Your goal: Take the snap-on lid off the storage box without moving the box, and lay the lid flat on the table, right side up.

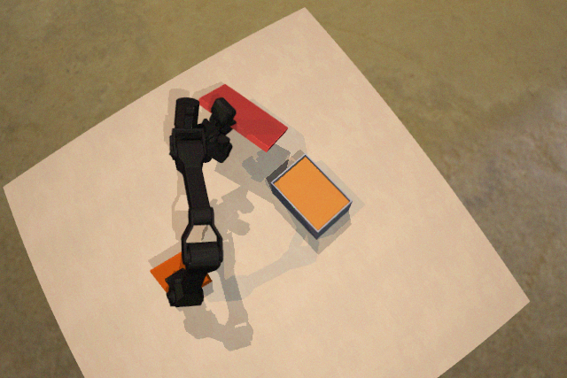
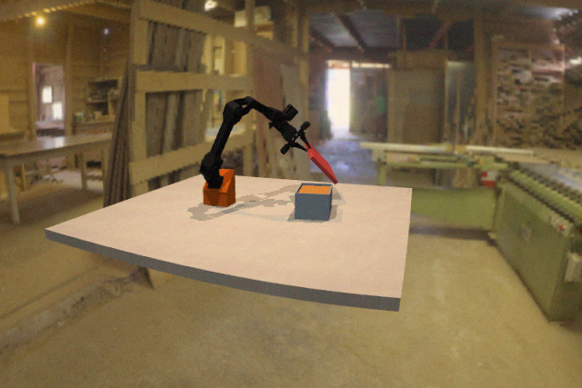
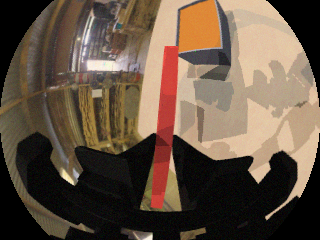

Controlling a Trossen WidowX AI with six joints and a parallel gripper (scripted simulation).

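The red lid lies 60 mm below my gripper tip, 50 mm ahead of it and 30 mm to the left of it. Round my gripper tip: storage box 240 mm to the right, 180 mm below, 90 mm ahead.
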